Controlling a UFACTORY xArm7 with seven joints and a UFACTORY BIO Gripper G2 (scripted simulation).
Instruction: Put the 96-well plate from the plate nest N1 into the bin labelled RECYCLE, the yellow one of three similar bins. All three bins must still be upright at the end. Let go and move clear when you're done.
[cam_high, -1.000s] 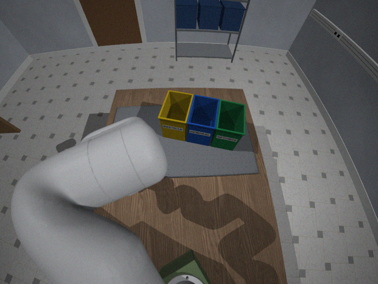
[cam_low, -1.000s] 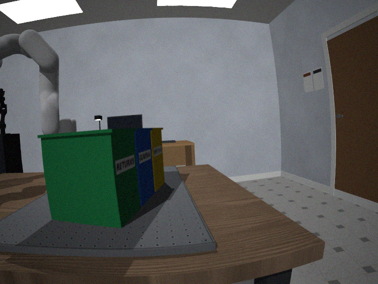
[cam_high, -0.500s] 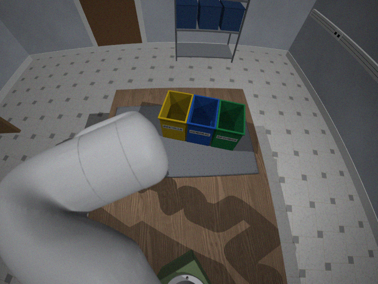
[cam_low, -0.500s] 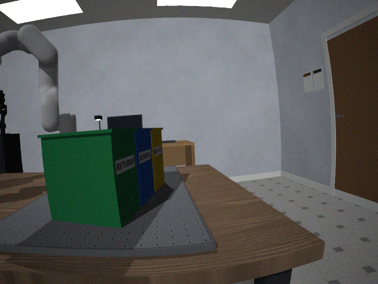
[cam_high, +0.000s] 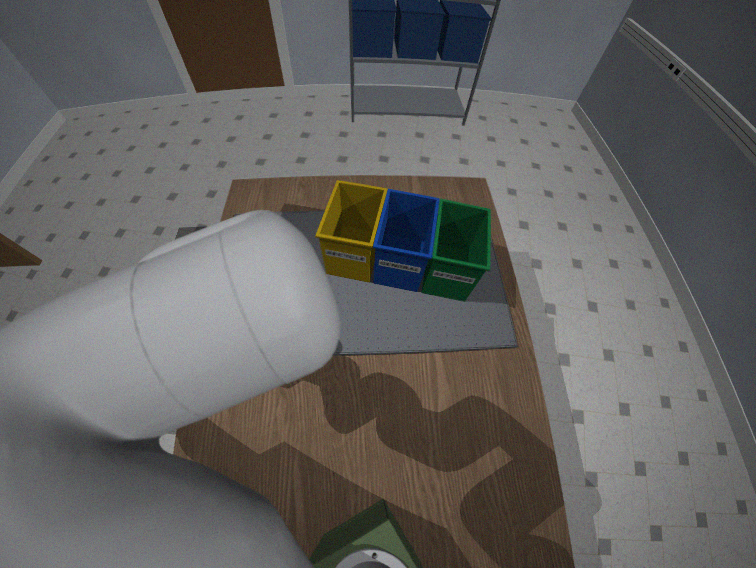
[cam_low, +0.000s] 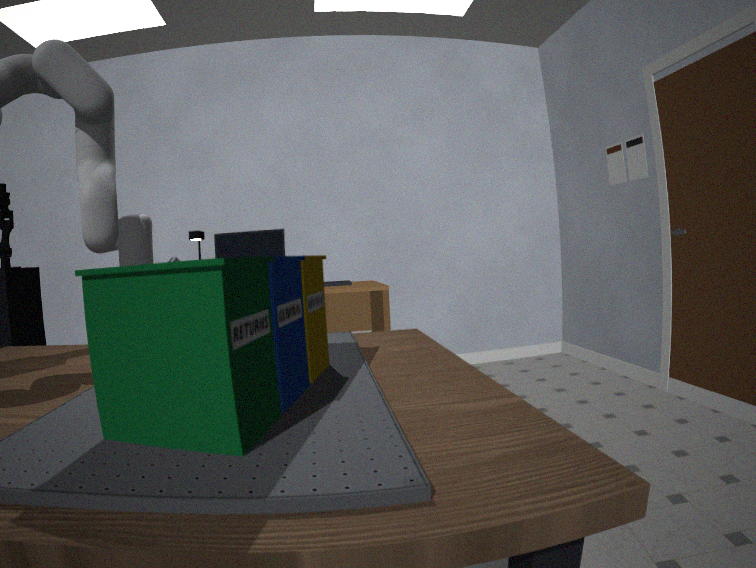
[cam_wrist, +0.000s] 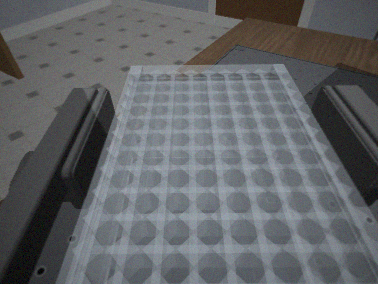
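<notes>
Right now the yellow recycle bin is 20 cm ahead of my hand, 23 cm to the right of it and 2 cm below it. The rest, counted from my hand: clear 96-well plate (1 cm below); blue bin (19 cm ahead, 36 cm to the right, 2 cm below); black plate nest N1 (10 cm below).
</notes>
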